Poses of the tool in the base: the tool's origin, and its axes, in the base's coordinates. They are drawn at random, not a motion.
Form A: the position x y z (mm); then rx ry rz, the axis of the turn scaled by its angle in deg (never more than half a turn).
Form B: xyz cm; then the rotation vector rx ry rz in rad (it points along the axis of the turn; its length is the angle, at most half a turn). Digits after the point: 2 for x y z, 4 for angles.
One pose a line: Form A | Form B
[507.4 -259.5 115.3 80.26 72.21 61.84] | [50.74 -25.95 11.53 1.4008 1.2603 1.0793]
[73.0 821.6 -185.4 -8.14 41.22 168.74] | [7.30 82.16 -18.54 -0.1421 0.7194 2.9451]
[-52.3 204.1 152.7 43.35 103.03 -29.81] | [-5.23 20.41 15.27 0.7566 1.7982 -0.5203]
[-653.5 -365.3 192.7 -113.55 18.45 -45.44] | [-65.35 -36.53 19.27 -1.9818 0.3220 -0.7931]
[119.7 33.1 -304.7 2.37 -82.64 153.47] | [11.97 3.31 -30.47 0.0414 -1.4423 2.6786]
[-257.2 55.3 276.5 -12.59 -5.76 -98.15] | [-25.72 5.53 27.65 -0.2197 -0.1005 -1.7130]
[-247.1 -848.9 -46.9 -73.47 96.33 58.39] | [-24.71 -84.89 -4.69 -1.2823 1.6813 1.0191]
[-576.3 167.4 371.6 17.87 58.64 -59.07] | [-57.63 16.74 37.16 0.3119 1.0235 -1.0310]
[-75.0 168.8 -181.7 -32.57 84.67 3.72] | [-7.50 16.88 -18.17 -0.5685 1.4778 0.0649]
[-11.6 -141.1 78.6 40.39 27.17 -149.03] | [-1.16 -14.11 7.86 0.7049 0.4742 -2.6011]
